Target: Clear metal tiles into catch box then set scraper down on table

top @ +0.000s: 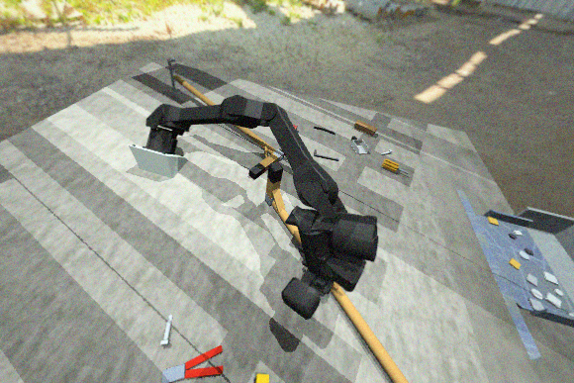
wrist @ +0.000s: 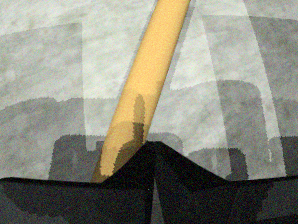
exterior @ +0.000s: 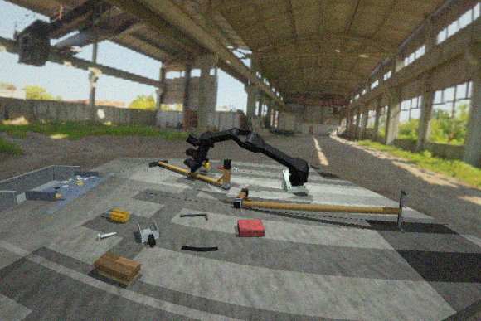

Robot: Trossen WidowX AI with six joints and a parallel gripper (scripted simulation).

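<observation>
Right now my gripper tip is 5 cm below the long scraper and 2 cm short of it. Also, from my gripper tip: red block 55 cm to the left, 19 cm behind; yellow level block 20 cm to the right, 10 cm behind, 1 cm above; yellow screwdriver 46 cm to the left, 22 cm ahead.
</observation>
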